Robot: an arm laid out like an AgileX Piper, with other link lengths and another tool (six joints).
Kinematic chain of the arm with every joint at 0, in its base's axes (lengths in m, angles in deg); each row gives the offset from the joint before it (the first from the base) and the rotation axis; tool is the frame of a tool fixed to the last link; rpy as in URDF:
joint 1: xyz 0 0 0.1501 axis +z
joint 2: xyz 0 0 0 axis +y
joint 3: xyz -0.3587 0 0.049 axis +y
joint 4: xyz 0.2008 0 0.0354 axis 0.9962 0 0.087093
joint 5: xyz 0 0 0 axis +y
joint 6: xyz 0.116 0 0.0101 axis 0.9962 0 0.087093
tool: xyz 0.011 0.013 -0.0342 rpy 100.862 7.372 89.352
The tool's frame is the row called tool.
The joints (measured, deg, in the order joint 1, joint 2, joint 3, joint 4, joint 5, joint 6), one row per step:
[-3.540, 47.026, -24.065, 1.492, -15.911, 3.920]
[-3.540, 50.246, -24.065, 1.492, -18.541, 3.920]
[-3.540, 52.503, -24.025, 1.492, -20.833, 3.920]
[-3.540, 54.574, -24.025, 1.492, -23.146, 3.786]
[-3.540, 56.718, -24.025, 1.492, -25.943, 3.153]
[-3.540, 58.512, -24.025, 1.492, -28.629, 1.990]
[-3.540, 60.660, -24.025, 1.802, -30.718, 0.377]
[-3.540, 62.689, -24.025, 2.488, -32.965, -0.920]
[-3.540, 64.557, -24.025, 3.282, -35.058, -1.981]
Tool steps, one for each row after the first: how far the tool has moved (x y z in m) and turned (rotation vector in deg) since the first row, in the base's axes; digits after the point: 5 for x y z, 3 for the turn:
[0.01365, -0.00100, -0.00111, 0.014, 0.591, -0.065]
[0.02344, -0.00174, -0.00162, -0.008, 0.598, -0.120]
[0.03260, -0.00252, -0.00181, -0.181, 0.369, -0.170]
[0.04230, -0.00366, -0.00162, -0.884, -0.235, -0.215]
[0.05055, -0.00501, -0.00115, -2.131, -1.039, -0.253]
[0.05967, -0.00685, -0.00331, -3.501, -0.871, -0.422]
[0.06843, -0.00880, -0.00495, -4.279, -1.004, -0.842]
[0.07644, -0.01073, -0.00662, -4.760, -1.151, -1.370]

